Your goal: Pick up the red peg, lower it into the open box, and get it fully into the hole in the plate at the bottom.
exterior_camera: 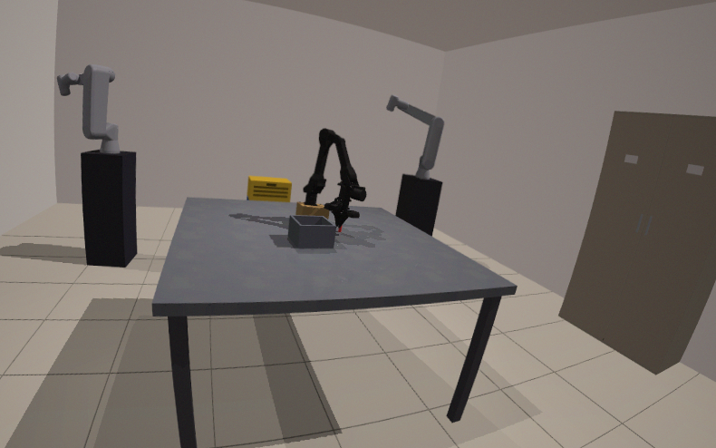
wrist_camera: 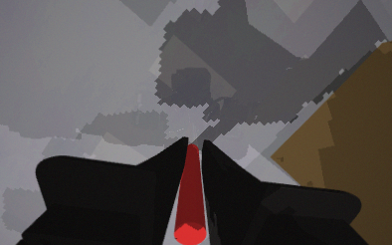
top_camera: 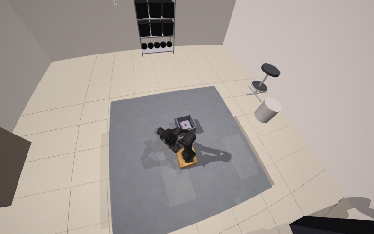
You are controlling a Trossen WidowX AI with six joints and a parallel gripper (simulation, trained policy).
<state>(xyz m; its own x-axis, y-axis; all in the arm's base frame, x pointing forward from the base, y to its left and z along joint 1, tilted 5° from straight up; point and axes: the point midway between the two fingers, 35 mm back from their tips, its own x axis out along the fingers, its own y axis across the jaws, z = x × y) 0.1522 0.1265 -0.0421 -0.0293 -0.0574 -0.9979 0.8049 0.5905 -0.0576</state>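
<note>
The red peg is 1 cm behind my gripper tip, 2 cm to the left of it and 2 cm above it. From my gripper tip the other things lie so: grey box (17 cm ahead, 16 cm to the right); then pale plate (17 cm ahead, 16 cm to the right, 2 cm above).
</note>
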